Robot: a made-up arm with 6 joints.
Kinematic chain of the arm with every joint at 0, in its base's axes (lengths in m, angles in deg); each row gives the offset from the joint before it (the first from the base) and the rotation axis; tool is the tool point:
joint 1: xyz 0 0 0.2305 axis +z
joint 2: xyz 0 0.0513 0 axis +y
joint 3: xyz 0 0 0.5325 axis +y
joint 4: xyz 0 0 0.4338 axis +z
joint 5: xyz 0 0 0 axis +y
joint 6: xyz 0 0 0.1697 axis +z
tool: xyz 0 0 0
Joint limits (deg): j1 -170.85..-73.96 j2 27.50..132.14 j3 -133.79..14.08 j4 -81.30..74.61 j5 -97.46..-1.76 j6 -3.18..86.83
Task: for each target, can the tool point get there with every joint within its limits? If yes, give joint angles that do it. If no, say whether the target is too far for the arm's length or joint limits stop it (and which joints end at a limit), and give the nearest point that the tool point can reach.
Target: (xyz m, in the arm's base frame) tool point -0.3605 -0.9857 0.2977
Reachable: yes | joints -115.85 94.38 -0.24 -20.50 -65.49 35.37
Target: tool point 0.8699 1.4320 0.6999
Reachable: no: too far | nearest point 0.1892 0.3114 0.7019 | short by 1.311 m
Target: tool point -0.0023 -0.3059 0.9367
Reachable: yes | joints -118.12 69.92 -88.97 -63.20 -36.87 59.40
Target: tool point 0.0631 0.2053 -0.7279
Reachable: no: joint limits stop it (at a limit: joint 1, joint 2, joint 3, joint 4, joint 5) | nearest point -0.6701 0.0044 -0.4442 | short by 0.811 m
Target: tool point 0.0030 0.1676 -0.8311
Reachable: no: joint limits stop it (at a limit: joint 1, joint 2, joint 3, joint 4, joint 5) | nearest point -0.6701 0.0044 -0.4442 | short by 0.793 m
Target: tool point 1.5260 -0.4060 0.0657
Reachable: no: too far | nearest point 0.4348 -0.7197 0.0657 | short by 1.135 m
